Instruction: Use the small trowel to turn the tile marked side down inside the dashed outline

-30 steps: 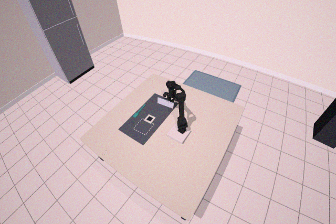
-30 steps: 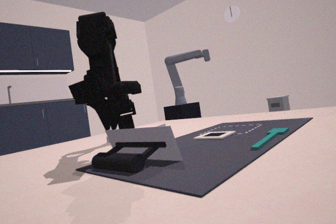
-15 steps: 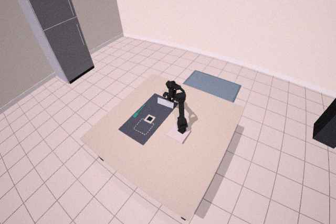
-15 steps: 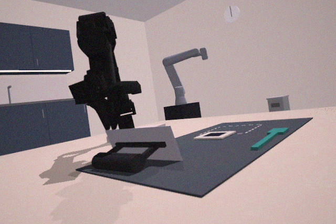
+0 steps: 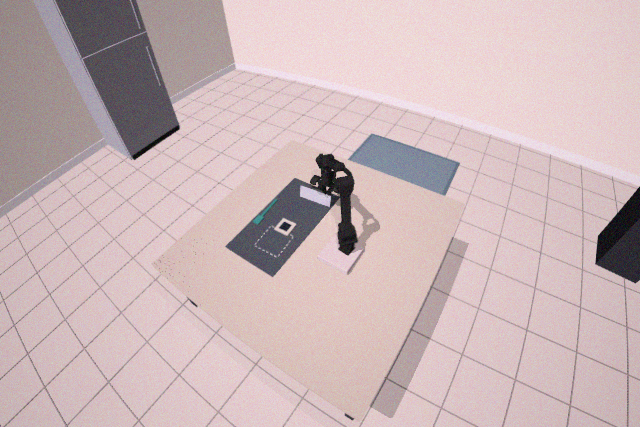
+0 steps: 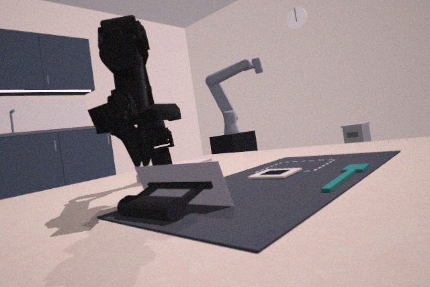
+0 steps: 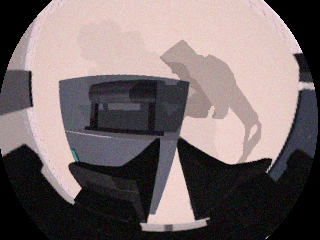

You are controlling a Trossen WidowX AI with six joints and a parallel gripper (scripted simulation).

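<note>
My gripper tip is 10 cm short of the trowel, 5 cm above it and 1 cm to the left of it. The rest, counted from my gripper tip: teal t-shaped tool: 28 cm to the left, 25 cm ahead, 7 cm below; dark mat: 25 cm to the left, 11 cm ahead, 9 cm below; white tile: 28 cm to the left, 8 cm ahead, 7 cm below.
</note>
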